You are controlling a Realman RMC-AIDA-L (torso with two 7-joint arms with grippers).
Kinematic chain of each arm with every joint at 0, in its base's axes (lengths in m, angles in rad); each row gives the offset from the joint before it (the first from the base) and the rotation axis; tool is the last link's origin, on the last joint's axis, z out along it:
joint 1: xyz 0 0 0.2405 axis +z
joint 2: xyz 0 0 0 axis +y
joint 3: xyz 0 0 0.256 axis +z
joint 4: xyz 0 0 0 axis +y
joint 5: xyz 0 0 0.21 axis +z
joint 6: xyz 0 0 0 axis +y
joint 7: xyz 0 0 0.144 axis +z
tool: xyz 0 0 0
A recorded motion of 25 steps. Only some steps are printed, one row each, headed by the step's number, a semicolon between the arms.
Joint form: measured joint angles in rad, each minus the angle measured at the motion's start. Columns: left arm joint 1, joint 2, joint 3, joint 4, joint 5, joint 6, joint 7; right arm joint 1, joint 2, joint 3, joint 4, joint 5, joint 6, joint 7.
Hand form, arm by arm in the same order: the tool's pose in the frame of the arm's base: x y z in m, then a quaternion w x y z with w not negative. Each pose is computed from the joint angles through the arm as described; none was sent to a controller.
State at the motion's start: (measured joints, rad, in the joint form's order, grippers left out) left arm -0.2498 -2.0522 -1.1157 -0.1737 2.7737 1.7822 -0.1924; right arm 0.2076 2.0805 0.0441 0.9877 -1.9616 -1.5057 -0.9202
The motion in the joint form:
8: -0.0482 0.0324 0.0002 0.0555 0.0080 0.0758 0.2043; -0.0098 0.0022 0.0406 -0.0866 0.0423 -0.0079 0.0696
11: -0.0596 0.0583 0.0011 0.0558 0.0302 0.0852 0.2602; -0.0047 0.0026 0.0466 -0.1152 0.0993 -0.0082 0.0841
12: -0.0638 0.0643 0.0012 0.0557 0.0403 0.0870 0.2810; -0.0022 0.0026 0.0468 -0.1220 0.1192 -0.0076 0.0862
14: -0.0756 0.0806 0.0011 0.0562 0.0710 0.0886 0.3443; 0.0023 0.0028 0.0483 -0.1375 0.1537 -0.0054 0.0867
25: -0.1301 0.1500 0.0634 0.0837 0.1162 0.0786 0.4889; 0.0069 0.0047 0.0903 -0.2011 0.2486 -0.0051 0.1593
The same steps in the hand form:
8: -0.2977 0.2532 0.0437 0.61892 -0.66649 0.07117 -0.40947; 0.1809 0.1910 -0.0975 0.60145 -0.72082 0.02076 0.34386
11: -0.2975 0.2564 0.0508 0.62027 -0.67106 0.10810 -0.39148; 0.1935 0.1977 -0.0955 0.61538 -0.71762 0.03665 0.32402
12: -0.2968 0.2575 0.0518 0.61983 -0.67280 0.12029 -0.38560; 0.1971 0.1997 -0.0950 0.61947 -0.71672 0.04163 0.31755
14: -0.2951 0.2606 0.0541 0.61842 -0.67765 0.15528 -0.36639; 0.2041 0.2033 -0.0940 0.62745 -0.71533 0.04819 0.30377
25: -0.2947 0.2747 0.0651 0.59410 -0.69962 0.25134 -0.30725; 0.2306 0.2177 -0.0837 0.65799 -0.69368 0.09148 0.27839

